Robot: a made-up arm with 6 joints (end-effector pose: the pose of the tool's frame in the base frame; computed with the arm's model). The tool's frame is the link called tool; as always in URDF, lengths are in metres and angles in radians.
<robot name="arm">
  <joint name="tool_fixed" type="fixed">
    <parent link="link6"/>
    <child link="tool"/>
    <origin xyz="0 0 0"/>
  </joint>
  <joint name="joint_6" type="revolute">
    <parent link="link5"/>
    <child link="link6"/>
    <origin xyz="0 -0.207 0"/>
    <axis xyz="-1 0 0"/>
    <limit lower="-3.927" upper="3.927" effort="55" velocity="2.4"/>
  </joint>
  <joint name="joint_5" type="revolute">
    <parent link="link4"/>
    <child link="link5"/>
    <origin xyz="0.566 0 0"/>
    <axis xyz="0 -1 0"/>
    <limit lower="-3.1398" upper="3.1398" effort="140" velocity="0.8"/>
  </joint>
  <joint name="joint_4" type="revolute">
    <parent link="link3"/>
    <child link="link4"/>
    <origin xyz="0 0 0"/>
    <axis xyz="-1 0 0"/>
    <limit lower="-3.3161" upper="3.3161" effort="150" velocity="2.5"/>
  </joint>
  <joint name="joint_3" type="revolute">
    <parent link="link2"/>
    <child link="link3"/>
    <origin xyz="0 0 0.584"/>
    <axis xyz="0 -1 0"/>
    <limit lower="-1.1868" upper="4.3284" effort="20" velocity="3.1"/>
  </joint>
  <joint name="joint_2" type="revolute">
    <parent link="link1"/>
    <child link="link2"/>
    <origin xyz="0 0 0"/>
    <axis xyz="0 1 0"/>
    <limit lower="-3.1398" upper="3.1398" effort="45" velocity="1.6"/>
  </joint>
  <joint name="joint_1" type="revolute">
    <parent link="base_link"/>
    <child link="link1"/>
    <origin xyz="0 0 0.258"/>
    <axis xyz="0 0 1"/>
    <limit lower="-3.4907" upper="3.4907" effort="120" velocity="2.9"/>
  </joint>
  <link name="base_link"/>
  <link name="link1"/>
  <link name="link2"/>
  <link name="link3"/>
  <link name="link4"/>
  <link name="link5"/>
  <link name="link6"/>
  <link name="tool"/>
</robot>
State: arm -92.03 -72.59 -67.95 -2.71 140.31 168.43
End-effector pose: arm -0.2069 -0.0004 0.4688 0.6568 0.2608 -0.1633 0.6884
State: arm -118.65 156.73 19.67 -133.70 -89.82 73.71
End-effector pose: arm 0.2624 0.1820 -0.5545 0.1265 0.8300 -0.4005 -0.3670
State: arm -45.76 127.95 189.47 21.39 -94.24 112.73
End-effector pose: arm 0.3252 -0.6102 0.4324 0.5018 -0.6248 0.5940 -0.0707
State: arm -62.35 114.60 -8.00 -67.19 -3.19 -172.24
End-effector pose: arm -0.0408 -0.0951 -0.3591 0.6160 -0.1194 0.5707 0.5298
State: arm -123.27 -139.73 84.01 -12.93 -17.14 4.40
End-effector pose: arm 0.2803 0.7950 -0.5455 0.0569 0.8765 0.4184 -0.2314
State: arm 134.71 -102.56 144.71 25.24 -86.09 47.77
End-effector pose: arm 0.6307 -0.3709 -0.4251 0.4915 0.8436 -0.2113 0.0463
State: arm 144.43 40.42 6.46 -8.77 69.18 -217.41
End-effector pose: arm -0.5565 0.6495 0.3603 0.3972 -0.2322 -0.8548 0.2399
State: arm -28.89 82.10 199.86 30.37 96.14 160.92
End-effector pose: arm 0.1083 -0.2637 0.7904 0.5200 -0.2013 0.1598 0.8146
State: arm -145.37 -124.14 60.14 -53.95 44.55 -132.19
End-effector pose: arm 0.8032 0.7028 0.0549 0.7861 -0.0236 0.2791 0.5510
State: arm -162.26 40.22 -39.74 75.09 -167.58 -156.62
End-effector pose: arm -0.6570 -0.1543 0.1815 0.6695 0.3565 -0.4714 0.4500
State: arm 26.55 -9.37 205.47 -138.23 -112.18 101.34
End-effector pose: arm -0.6401 -0.1472 0.6240 0.5262 0.6327 0.5413 0.1727
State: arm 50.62 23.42 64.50 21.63 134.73 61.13
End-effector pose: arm 0.5349 0.3484 1.2233 0.1320 0.2746 -0.8820 -0.3594
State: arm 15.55 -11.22 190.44 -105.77 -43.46 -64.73
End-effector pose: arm -0.7022 -0.1370 0.8071 0.2034 -0.2796 -0.1802 0.9209
